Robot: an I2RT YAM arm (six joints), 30 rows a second.
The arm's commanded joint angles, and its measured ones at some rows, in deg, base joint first. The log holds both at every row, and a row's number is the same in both.
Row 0, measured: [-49.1, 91.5, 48.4, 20.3, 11.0, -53.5]
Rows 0 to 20, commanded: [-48.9, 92.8, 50.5, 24.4, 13.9, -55.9]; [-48.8, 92.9, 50.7, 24.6, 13.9, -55.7]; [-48.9, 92.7, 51.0, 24.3, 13.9, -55.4]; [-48.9, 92.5, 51.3, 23.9, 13.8, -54.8]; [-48.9, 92.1, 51.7, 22.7, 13.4, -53.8]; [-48.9, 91.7, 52.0, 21.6, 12.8, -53.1]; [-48.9, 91.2, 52.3, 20.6, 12.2, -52.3]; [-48.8, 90.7, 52.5, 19.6, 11.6, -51.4]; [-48.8, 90.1, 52.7, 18.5, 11.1, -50.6]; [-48.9, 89.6, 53.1, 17.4, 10.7, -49.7]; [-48.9, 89.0, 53.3, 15.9, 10.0, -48.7]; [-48.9, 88.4, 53.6, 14.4, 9.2, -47.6]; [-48.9, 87.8, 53.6, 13.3, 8.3, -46.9]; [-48.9, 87.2, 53.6, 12.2, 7.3, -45.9]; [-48.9, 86.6, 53.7, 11.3, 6.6, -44.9]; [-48.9, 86.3, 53.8, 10.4, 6.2, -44.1]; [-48.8, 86.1, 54.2, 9.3, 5.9, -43.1]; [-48.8, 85.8, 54.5, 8.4, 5.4, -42.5]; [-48.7, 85.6, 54.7, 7.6, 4.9, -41.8]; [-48.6, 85.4, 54.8, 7.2, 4.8, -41.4]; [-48.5, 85.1, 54.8, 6.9, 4.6, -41.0]
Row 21, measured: [-49.1, 87.4, 52.7, 9.7, 6.8, -45.2]
